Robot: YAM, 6 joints.
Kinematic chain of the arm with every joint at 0, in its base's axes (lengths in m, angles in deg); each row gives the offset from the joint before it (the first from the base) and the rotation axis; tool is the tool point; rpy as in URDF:
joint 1: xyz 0 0 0.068 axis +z
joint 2: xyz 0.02 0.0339 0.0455 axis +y
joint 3: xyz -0.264 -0.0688 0 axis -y
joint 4: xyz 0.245 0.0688 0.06 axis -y
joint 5: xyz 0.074 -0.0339 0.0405 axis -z
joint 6: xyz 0.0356 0 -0.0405 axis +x
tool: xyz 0 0 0 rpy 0 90 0
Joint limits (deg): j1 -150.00..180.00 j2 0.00..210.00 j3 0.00..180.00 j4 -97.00..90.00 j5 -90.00..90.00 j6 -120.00..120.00
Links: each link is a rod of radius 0.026 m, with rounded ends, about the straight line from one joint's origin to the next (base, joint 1, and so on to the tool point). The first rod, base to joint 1, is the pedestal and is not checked.
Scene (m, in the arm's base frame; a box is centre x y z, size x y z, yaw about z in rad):
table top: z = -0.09
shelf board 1: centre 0.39 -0.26 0 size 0.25 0.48 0.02 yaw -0.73
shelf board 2: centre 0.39 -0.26 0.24 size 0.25 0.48 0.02 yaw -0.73
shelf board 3: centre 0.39 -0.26 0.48 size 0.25 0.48 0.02 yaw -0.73
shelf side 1: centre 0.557 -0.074 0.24 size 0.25 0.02 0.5 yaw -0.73
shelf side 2: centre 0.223 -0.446 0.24 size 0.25 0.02 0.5 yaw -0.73
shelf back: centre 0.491 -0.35 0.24 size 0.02 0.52 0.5 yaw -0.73
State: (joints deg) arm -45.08 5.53 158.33 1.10 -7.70 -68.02
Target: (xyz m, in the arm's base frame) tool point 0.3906 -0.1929 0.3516
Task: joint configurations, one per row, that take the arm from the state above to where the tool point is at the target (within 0.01 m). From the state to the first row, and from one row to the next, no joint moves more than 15 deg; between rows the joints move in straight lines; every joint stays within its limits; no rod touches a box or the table.
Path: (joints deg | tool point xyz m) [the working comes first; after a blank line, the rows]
Joints at the target: -26.97 103.87 95.34 -13.65 -8.40 -68.02
Straight joint move there: touches shelf board 3.

1: -40.65 16.80 143.66 -4.42 -8.10 -68.02 | -0.3657 0.3206 0.4420
2: -36.23 28.06 128.99 -9.95 -8.50 -68.02 | -0.2552 0.1935 0.5761
3: -31.80 39.33 114.31 -15.47 -8.90 -68.02 | -0.1019 0.0696 0.6271
4: -27.37 50.60 99.64 -21.00 -9.29 -68.02 | 0.0595 -0.0243 0.5932
5: -22.94 61.87 84.97 -26.52 -9.69 -68.02 | 0.1923 -0.0749 0.4911
6: -18.52 73.13 70.30 -32.05 -10.09 -68.02 | 0.2680 -0.0832 0.3516
7: -21.33 83.38 78.65 -25.91 -9.53 -68.02 | 0.3119 -0.1155 0.3597
8: -24.15 93.62 86.99 -19.78 -8.96 -68.02 | 0.3533 -0.1523 0.3597
9: -26.97 103.87 95.34 -13.65 -8.40 -68.02 | 0.3906 -0.1929 0.3516

